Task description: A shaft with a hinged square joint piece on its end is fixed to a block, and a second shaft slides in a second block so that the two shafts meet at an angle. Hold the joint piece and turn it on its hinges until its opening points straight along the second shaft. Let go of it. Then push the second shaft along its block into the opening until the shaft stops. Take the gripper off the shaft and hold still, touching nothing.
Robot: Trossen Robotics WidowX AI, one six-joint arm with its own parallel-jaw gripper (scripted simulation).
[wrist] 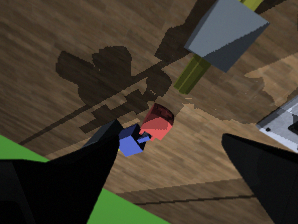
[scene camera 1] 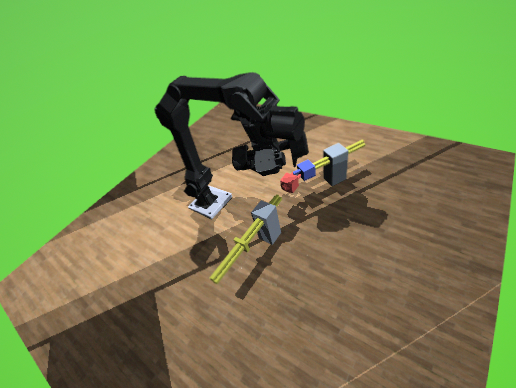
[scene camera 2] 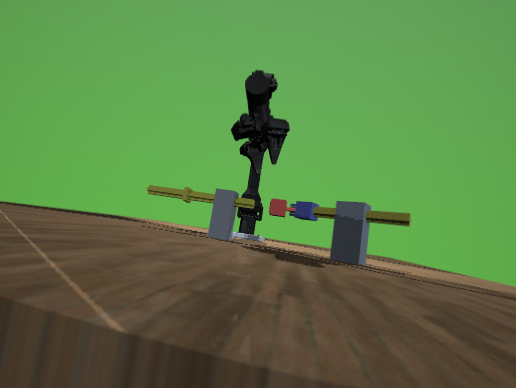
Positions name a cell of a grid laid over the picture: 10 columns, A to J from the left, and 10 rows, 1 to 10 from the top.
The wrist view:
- my gripper: F7
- red joint piece: F6
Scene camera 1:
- my gripper: F5
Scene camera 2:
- my gripper: F5
